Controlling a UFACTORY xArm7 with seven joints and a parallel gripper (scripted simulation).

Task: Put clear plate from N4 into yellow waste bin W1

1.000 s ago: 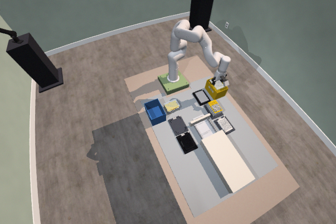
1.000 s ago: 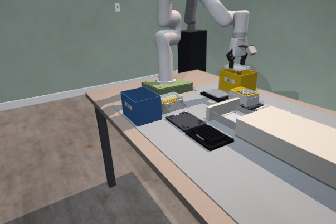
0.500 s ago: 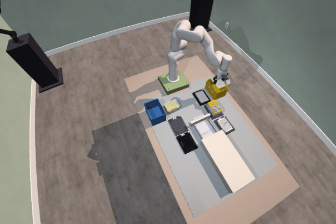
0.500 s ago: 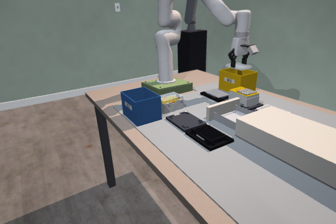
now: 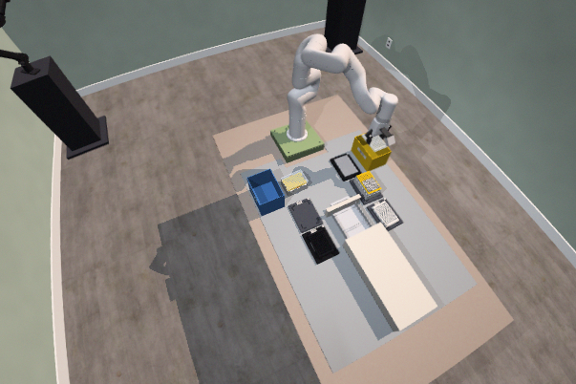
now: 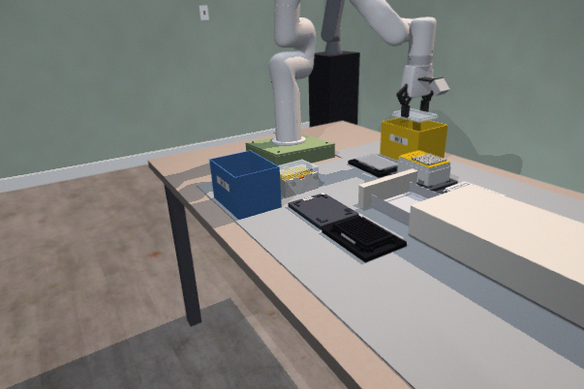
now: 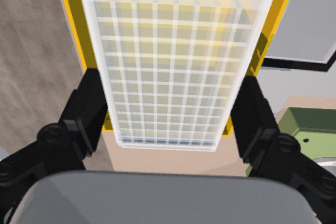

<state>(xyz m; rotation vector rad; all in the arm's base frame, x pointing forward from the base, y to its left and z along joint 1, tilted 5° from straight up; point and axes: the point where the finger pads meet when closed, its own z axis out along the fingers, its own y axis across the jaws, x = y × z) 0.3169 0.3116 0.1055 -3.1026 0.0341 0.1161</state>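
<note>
My gripper is now 10 mm above the clear plate. From my hand the other things lie so: pale plate: 350 mm ahead, 140 mm to the right, 140 mm below; then drawer: 330 mm to the right, 320 mm ahead, 140 mm below; then yellow-topped tip box: 170 mm ahead, 150 mm to the right, 100 mm below.
</note>
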